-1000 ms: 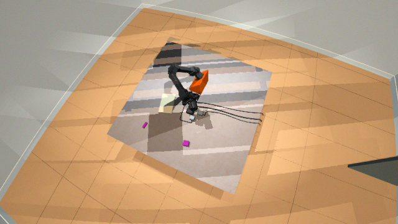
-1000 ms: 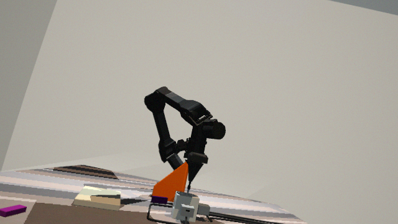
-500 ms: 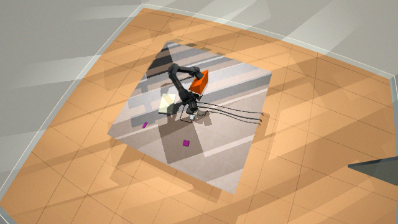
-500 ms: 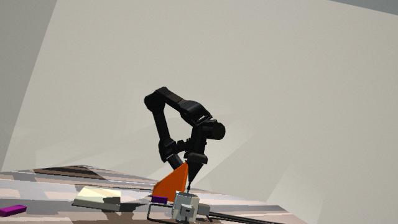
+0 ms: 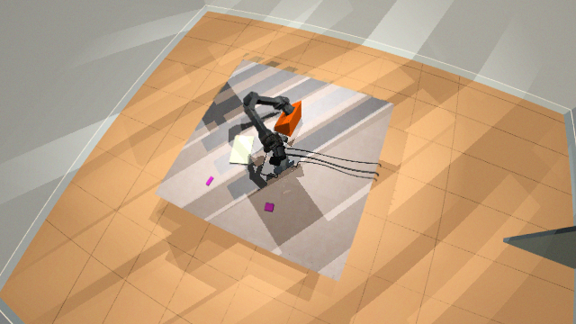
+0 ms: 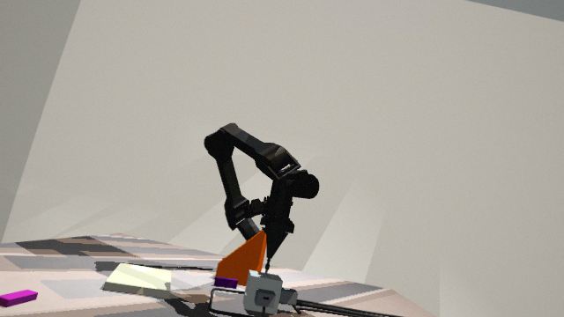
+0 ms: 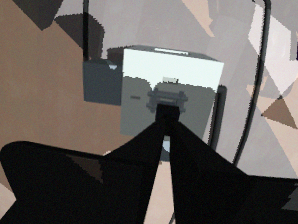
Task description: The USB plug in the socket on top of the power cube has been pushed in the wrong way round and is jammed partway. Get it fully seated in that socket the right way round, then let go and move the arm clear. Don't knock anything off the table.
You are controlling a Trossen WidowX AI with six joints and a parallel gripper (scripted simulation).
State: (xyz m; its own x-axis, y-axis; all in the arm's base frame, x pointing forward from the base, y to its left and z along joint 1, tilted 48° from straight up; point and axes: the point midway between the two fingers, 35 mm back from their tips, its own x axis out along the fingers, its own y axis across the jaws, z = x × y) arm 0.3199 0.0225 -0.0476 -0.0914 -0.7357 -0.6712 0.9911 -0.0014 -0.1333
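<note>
My gripper tip is now 20 mm above the dark USB plug. Also, from my gripper tip: cream pad (290 mm to the right, 110 mm below); then purple block (400 mm to the right, 280 mm ahead, 110 mm below).
</note>
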